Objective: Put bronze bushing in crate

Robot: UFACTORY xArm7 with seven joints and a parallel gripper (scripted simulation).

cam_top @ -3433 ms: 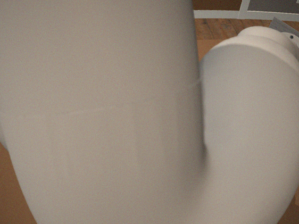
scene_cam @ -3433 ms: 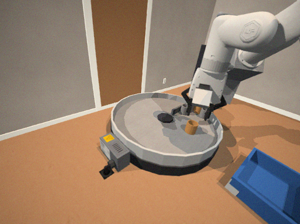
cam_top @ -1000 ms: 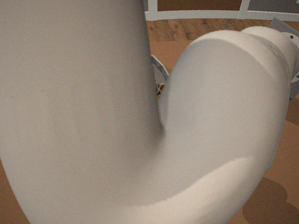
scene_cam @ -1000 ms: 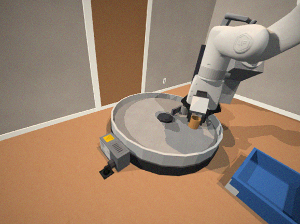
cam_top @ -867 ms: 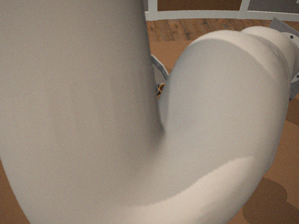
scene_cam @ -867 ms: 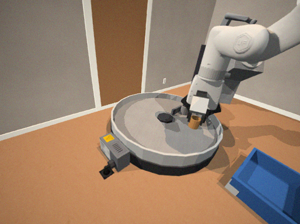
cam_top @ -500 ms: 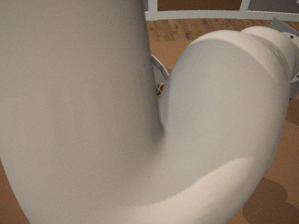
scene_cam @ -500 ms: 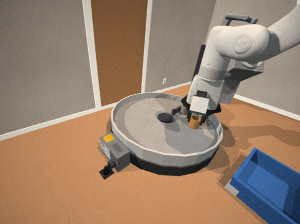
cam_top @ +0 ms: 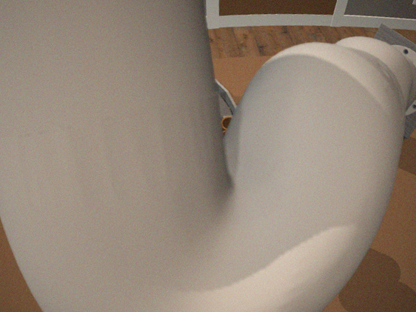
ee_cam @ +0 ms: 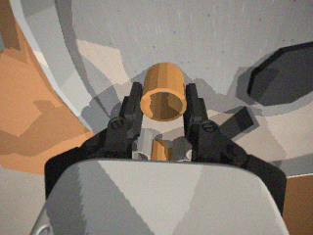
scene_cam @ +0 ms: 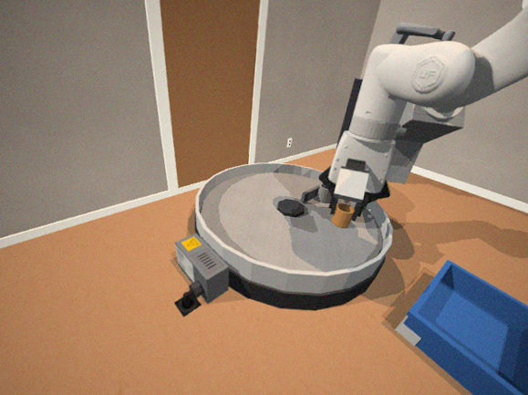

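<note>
The blue crate lies 90 mm behind my hand, 250 mm to the left of it and 70 mm below it.
</note>
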